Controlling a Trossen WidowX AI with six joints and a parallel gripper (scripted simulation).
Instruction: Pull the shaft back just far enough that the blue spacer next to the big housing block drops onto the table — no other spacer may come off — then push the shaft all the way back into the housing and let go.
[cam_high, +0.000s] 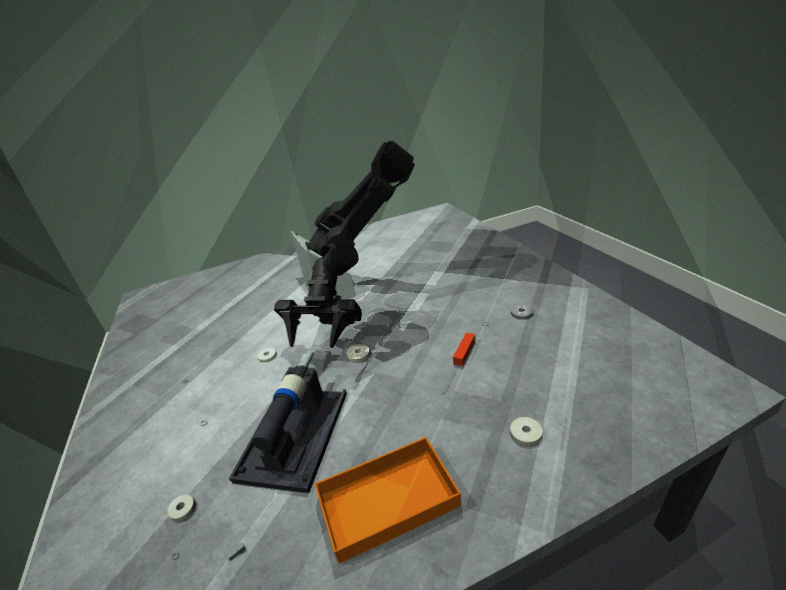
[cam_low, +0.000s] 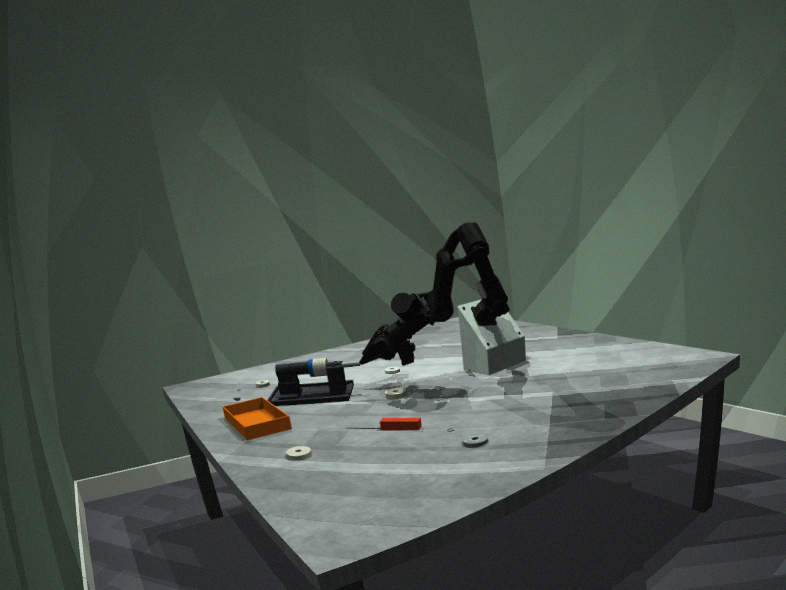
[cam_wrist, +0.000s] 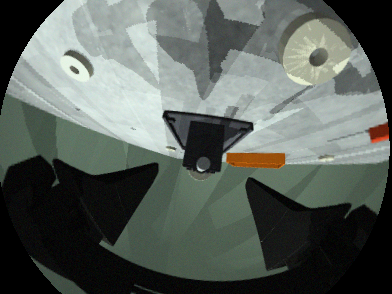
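My gripper tip is 8 cm short of the grey shaft, 4 cm to the left of it and 1 cm above it. The rest, counted from my gripper tip: orange tray 33 cm ahead, 6 cm to the left, 8 cm below; then blue spacer 12 cm ahead, 6 cm to the right, 1 cm below.
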